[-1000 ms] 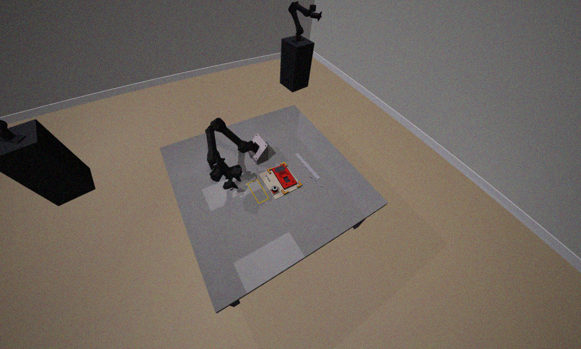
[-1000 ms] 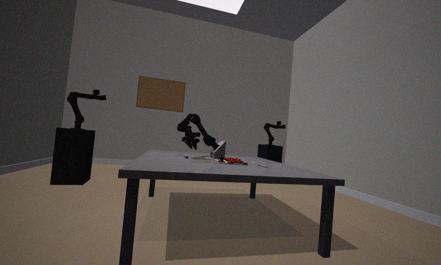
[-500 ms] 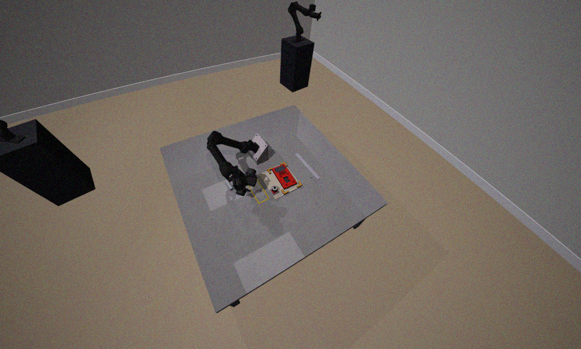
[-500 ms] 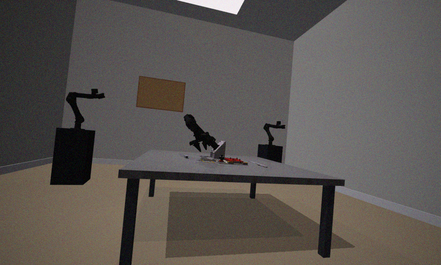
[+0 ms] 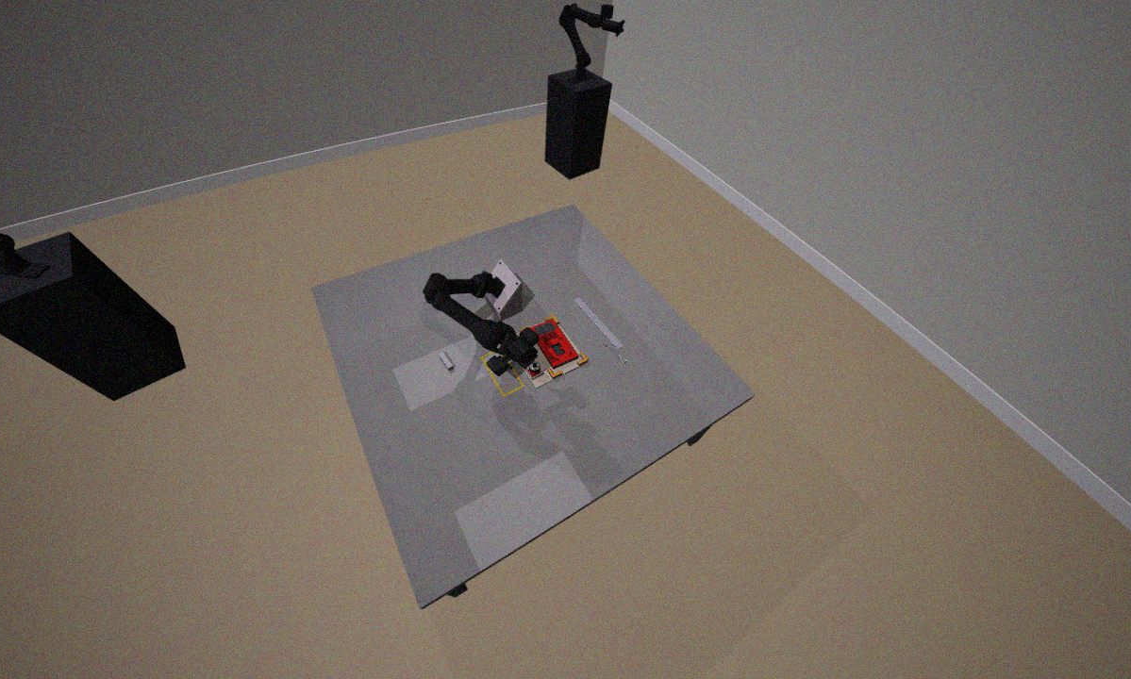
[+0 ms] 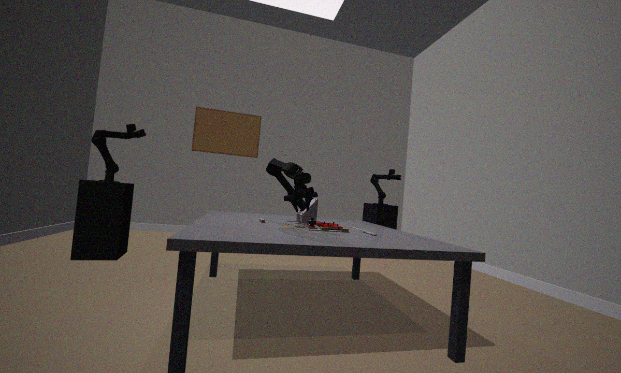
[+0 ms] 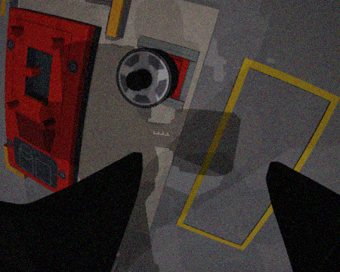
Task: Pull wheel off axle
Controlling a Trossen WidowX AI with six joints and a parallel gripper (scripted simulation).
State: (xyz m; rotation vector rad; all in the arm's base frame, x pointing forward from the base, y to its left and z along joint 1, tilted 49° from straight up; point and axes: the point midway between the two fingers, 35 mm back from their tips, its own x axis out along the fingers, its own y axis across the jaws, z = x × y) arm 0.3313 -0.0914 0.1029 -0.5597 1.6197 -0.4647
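My gripper tip is now 3 cm short of the wheel, 5 cm to the right of it and 5 cm above it. Also, from my gripper tip: white block 20 cm behind, 18 cm to the right, 8 cm below; axle 2 cm ahead, 5 cm to the left, 6 cm below; white strip 2 cm behind, 41 cm to the left, 9 cm below.
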